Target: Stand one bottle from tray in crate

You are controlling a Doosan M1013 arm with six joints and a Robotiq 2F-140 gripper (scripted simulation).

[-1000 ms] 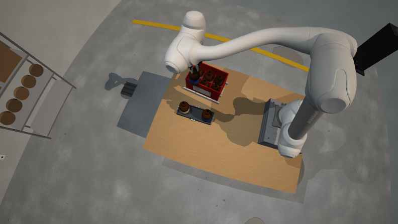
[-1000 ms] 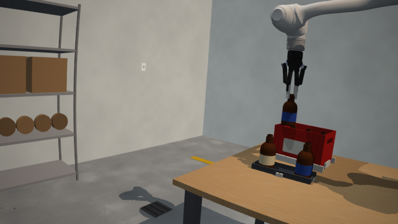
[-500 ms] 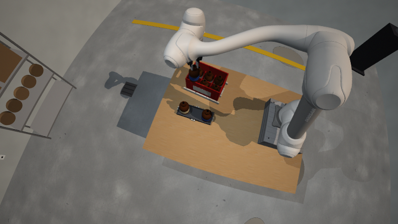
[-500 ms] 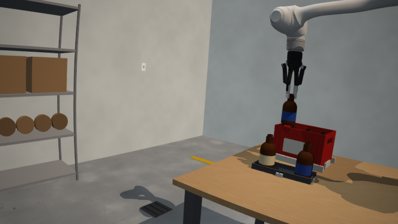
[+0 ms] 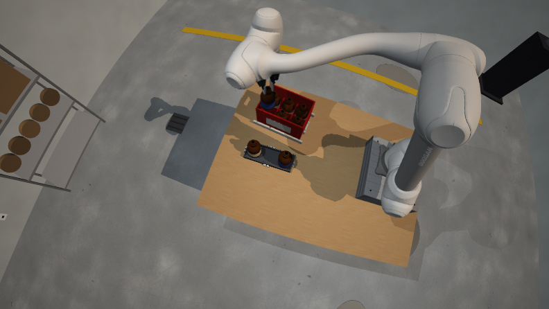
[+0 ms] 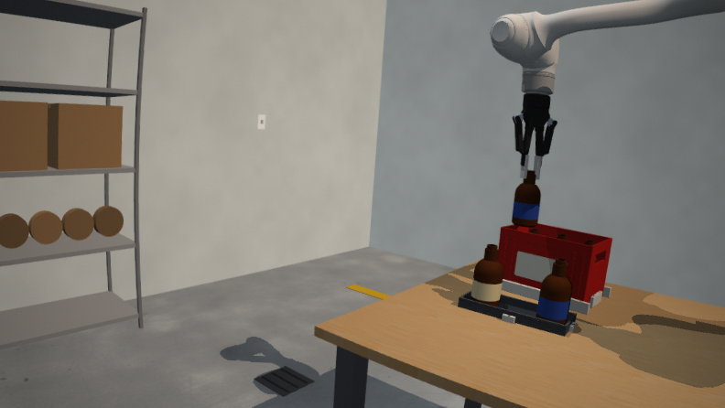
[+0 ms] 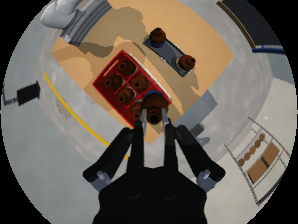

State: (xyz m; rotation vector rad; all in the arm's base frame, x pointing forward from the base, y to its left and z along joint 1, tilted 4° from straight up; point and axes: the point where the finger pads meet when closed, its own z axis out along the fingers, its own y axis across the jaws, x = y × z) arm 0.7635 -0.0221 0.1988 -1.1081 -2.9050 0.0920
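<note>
My hand is 90 mm above the glass bottle. The rest, counted from my hand: dark tray (90 mm behind, 210 mm to the left, 340 mm below); red crate (90 mm behind, 50 mm to the right, 270 mm below).
</note>
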